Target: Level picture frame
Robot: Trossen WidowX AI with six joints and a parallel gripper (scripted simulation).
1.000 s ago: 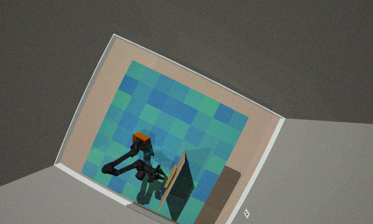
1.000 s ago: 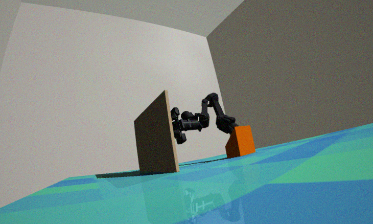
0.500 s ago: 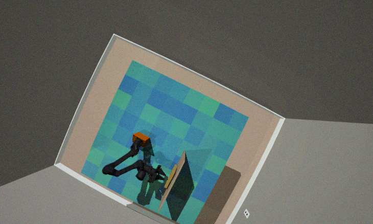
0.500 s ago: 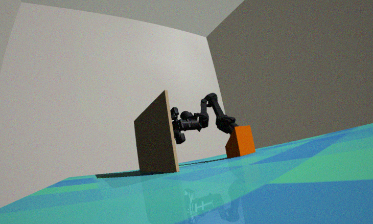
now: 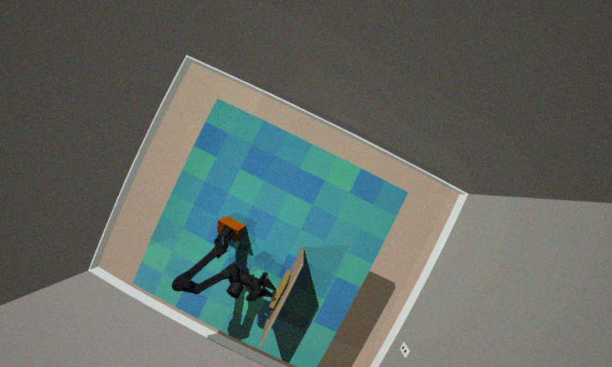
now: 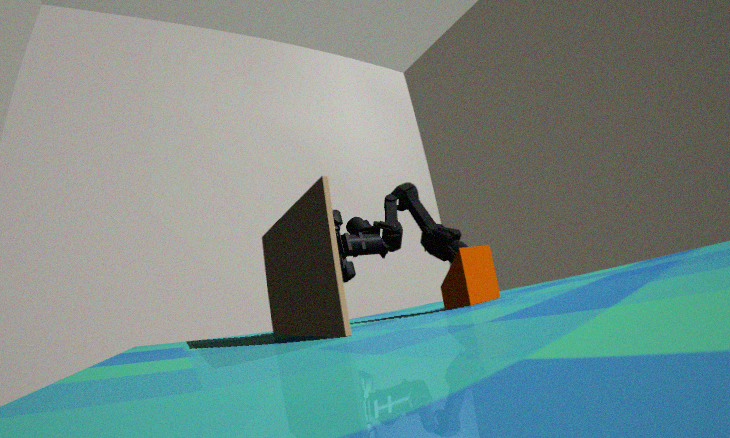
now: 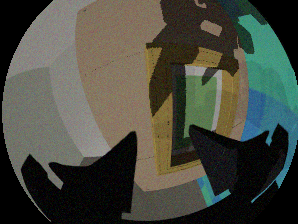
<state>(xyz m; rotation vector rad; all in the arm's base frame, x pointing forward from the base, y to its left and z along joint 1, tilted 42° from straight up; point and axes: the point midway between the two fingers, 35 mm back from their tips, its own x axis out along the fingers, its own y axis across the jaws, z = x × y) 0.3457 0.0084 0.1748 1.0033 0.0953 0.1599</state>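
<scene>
My gripper tip is 3 cm short of the picture frame, 1 cm to the right of it and 5 cm above it. Also, from my gripper tip: wall panel: 4 cm ahead, 6 cm below.
</scene>
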